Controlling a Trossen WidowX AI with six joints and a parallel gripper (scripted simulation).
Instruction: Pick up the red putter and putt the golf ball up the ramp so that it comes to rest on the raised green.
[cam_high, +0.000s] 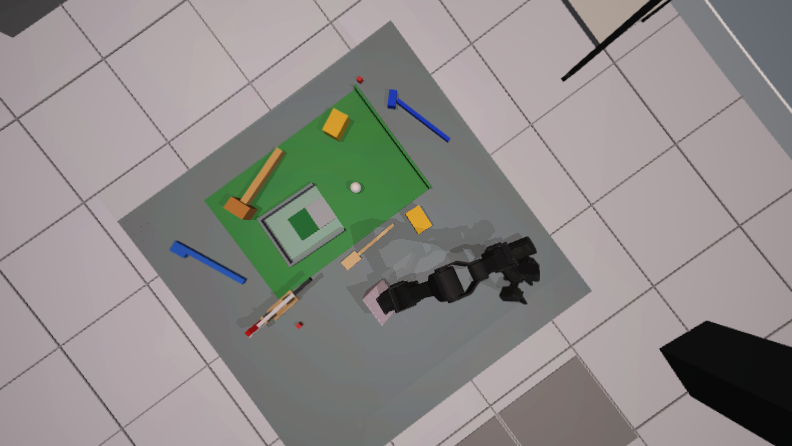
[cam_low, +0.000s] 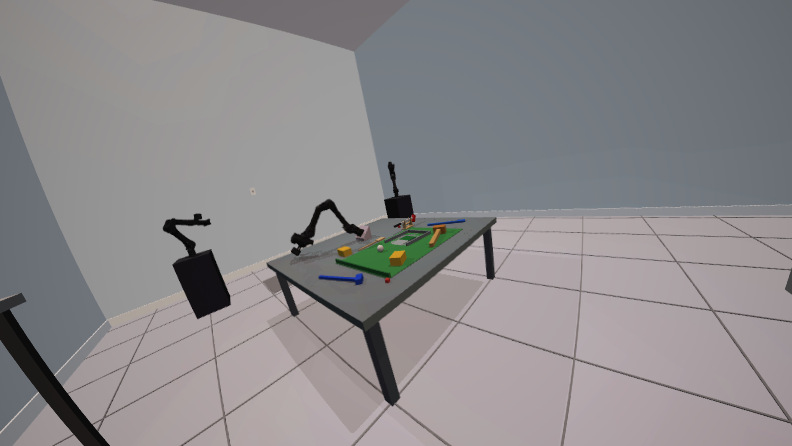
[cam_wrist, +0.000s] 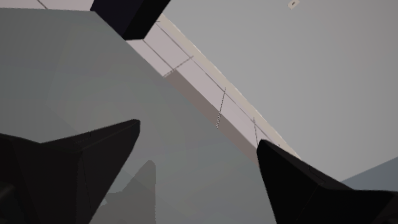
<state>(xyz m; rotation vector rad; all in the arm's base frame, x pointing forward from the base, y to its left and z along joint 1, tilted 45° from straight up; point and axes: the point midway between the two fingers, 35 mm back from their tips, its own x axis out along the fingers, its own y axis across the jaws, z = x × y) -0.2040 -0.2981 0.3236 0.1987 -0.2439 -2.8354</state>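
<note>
The white golf ball is 66 cm ahead of my gripper tip, 32 cm to the left of it and 6 cm below it. Round my gripper tip: tan rod 44 cm ahead, 42 cm to the left, 8 cm below.
</note>
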